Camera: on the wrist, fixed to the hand. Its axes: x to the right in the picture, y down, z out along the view.
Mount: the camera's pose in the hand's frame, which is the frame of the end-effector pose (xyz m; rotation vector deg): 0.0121 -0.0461 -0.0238 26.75 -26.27 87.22
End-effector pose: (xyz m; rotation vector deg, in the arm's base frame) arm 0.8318 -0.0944 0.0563 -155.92 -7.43 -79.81
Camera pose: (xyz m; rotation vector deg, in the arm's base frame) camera 0.8145 -0.0508 0.0816 -98.39 64.83 -12.39
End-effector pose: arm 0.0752 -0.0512 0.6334 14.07 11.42 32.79
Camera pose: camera 0.1026 -0.0778 0.5963 57.05 -21.33 111.64
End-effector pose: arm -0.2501 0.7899 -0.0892 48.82 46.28 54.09
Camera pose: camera -0.2506 0.7915 -0.1424 120.08 -11.83 100.81
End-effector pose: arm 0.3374 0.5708 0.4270 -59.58 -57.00 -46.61
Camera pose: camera 0.3064 0.5330 0.4482 -69.41 -25.35 50.90
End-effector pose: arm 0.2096 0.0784 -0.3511 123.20 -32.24 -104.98
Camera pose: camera 0.2402 0.1128 -0.3779 40.27 -118.79 -67.54
